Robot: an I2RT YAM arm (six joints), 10 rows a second.
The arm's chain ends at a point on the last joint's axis. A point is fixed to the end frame.
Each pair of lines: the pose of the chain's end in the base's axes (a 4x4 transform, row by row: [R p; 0 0 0 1], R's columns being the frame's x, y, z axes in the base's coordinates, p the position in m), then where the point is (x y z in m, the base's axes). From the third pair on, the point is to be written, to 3 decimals.
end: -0.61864, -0.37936, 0.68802, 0.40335; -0.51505, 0.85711, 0.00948, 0.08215; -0.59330, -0.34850, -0.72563, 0.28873; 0, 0, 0, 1
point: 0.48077 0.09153 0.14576
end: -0.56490, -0.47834, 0.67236, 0.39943; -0.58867, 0.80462, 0.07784, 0.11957; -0.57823, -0.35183, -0.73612, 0.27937; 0, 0, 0, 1
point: 0.47329 0.13583 0.13514
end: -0.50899, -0.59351, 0.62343, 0.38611; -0.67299, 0.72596, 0.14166, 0.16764; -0.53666, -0.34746, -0.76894, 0.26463; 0, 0, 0, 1
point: 0.451 0.189 0.117
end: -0.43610, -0.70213, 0.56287, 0.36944; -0.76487, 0.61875, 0.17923, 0.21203; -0.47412, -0.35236, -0.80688, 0.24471; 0, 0, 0, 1
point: 0.424 0.233 0.093
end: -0.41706, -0.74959, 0.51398, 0.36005; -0.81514, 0.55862, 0.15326, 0.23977; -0.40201, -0.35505, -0.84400, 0.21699; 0, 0, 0, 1
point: 0.406 0.254 0.061
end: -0.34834, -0.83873, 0.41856, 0.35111; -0.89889, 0.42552, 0.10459, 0.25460; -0.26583, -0.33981, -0.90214, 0.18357; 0, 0, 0, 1
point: 0.382 0.254 0.024
